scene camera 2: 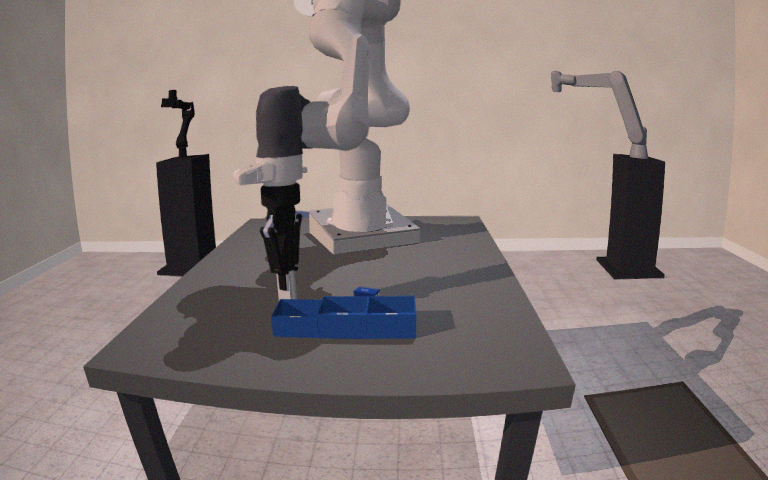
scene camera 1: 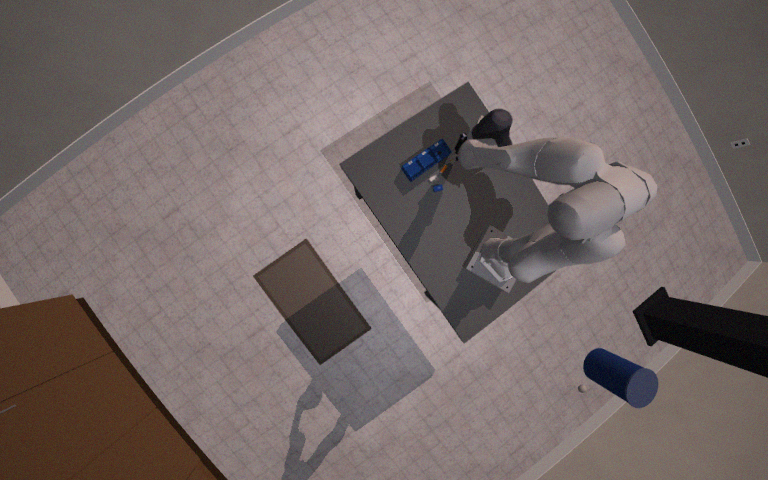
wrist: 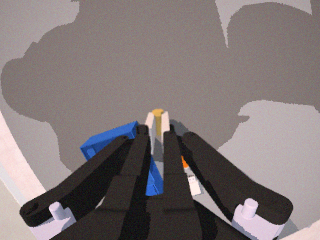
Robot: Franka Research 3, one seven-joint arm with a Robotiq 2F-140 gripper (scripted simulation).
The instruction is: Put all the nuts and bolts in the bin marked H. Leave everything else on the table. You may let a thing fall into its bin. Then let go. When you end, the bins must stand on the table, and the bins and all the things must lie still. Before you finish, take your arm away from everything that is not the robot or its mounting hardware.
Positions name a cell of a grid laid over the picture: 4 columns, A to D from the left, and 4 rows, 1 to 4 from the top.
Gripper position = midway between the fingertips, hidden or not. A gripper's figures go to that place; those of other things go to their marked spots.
Labels:
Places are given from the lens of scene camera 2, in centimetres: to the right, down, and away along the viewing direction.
my gripper (scene camera 2: B3): -19, 12, 97
blue bin (scene camera 2: C3): 1, 13, 84

